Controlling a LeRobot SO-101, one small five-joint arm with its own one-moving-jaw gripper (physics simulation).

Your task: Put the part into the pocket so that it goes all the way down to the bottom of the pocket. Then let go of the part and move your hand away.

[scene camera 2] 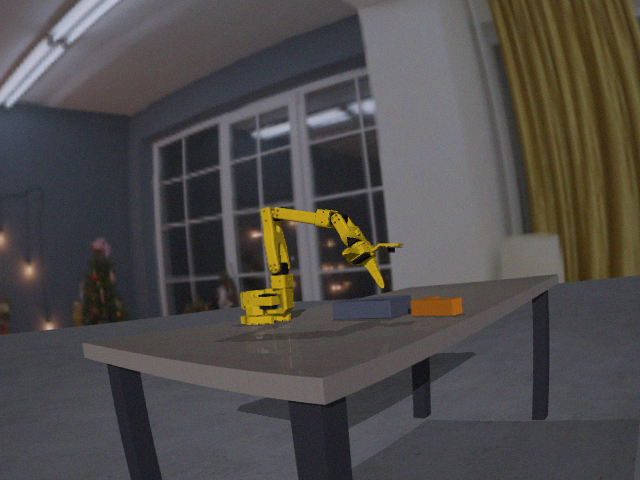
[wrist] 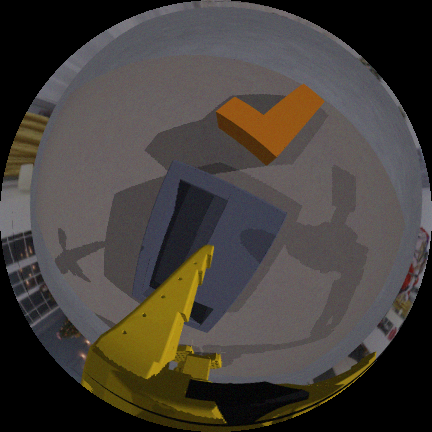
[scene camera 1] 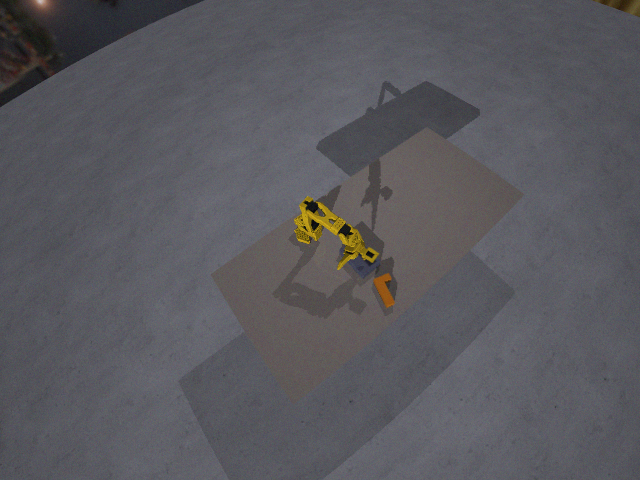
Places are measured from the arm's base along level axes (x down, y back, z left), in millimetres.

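Pixels of known places: hand, its tool point: (scene camera 2: 382, 286) (wrist: 212, 254) (scene camera 1: 364, 259); arm's base, origin of its link: (scene camera 2: 273, 321) (wrist: 198, 353) (scene camera 1: 311, 235).
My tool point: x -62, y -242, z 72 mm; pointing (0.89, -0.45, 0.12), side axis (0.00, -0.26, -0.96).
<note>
Ahead of a thing's pixels: the offset from my tool point to its top centre. "pt": to the spot under its first point.
The orange L-shaped part {dx +32, dy -133, dz -2 mm} (scene camera 1: 384, 291) (scene camera 2: 436, 307) (wrist: 272, 125) lies flat on the table, outside the pocket and beside the blue-grey block {dx +26, dy +32, dz +8 mm} (scene camera 1: 364, 270) (scene camera 2: 364, 308) (wrist: 250, 215). The pocket {pt dx +57, dy +9, dz +28 mm} (wrist: 187, 225) is a dark recess in the top of the block, partly hidden by the notched jaw (wrist: 160, 310) in the wrist view. My gripper (scene camera 1: 355, 261) (scene camera 2: 391, 266) is fully open and empty, with its jaws spread wide above the block. It is apart from the part, which lies beyond the block as seen from the arm's base.
The yellow arm's base (scene camera 1: 303, 230) (scene camera 2: 266, 307) stands near one long edge of the table (scene camera 1: 439, 170) (scene camera 2: 206, 366). The part lies towards the opposite long edge. Shadows of the arm fall on the table top.
</note>
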